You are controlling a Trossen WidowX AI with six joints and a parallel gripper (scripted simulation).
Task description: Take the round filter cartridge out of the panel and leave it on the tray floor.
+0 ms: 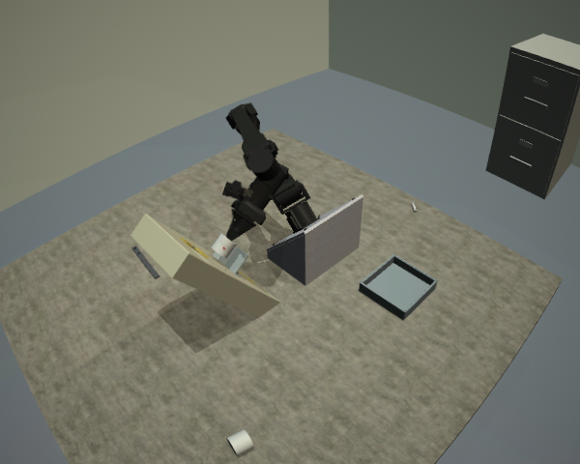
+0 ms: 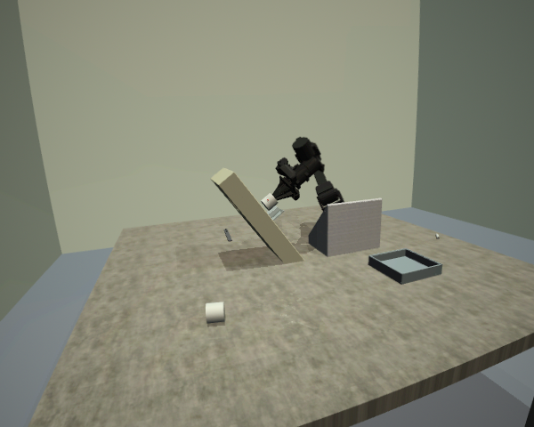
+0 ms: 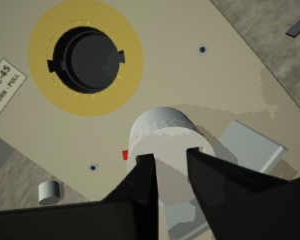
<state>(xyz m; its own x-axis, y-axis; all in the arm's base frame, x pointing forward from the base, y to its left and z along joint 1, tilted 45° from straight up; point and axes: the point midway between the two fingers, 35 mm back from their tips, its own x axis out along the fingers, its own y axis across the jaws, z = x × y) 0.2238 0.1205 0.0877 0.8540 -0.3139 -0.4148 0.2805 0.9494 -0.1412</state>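
Now: the white round filter cartridge 1 cm below my gripper tip and 1 cm ahead of it. From my gripper tip the other things lie so: beige service panel 5 cm below, 5 cm ahead; then grey-blue tray 35 cm behind, 25 cm to the left, 19 cm below.
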